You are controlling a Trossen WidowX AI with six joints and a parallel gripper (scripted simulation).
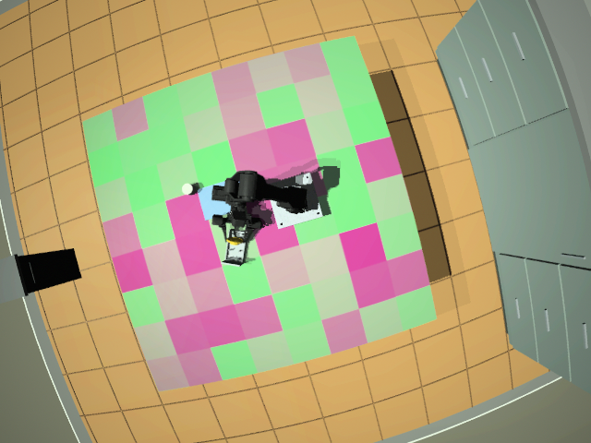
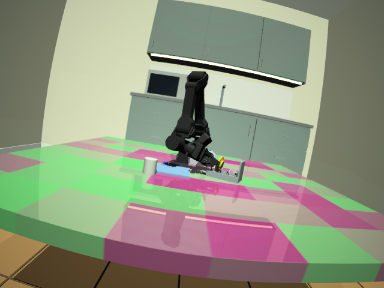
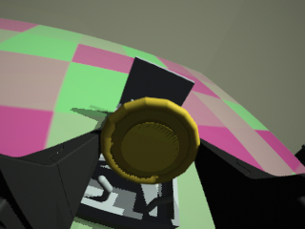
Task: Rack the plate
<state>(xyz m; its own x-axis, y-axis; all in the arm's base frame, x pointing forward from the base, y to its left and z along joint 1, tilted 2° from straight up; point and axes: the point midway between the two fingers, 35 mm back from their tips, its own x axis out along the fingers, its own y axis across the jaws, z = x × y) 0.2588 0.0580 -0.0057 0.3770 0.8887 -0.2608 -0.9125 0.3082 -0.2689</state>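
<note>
Right now my gripper tip is 1 cm to the left of the yellow plate. Round my gripper tip: blue utensil 20 cm to the right, 8 cm behind, 4 cm below; grey dish rack 2 cm to the left, 2 cm below, 1 cm ahead; light blue mat 18 cm to the right, 5 cm below, 3 cm ahead.
</note>
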